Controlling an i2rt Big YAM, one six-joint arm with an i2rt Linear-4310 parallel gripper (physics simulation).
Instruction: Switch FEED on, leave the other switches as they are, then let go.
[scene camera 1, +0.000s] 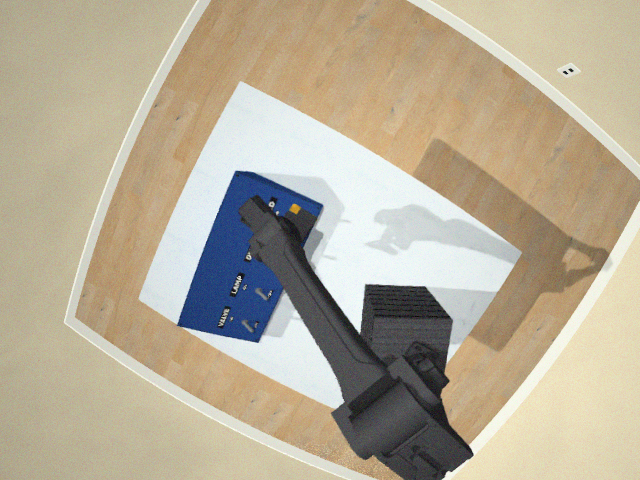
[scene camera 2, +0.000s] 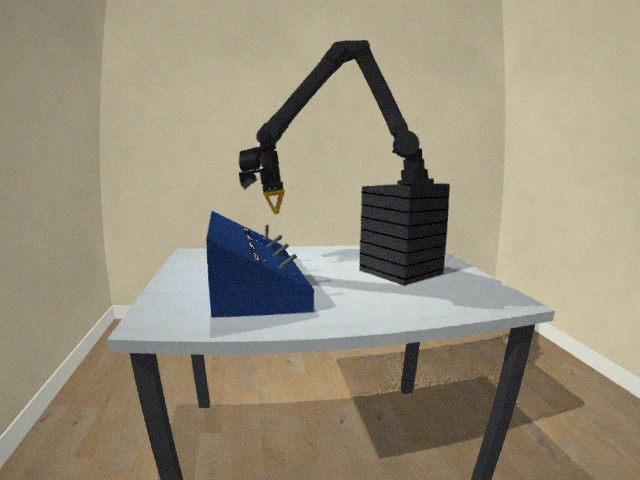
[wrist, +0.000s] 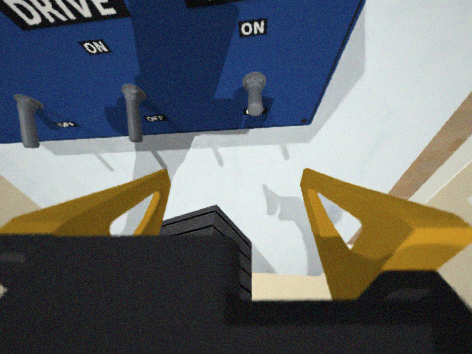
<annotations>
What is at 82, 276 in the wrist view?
My gripper.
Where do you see a blue sloped switch panel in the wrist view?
At 190, 73
</annotations>
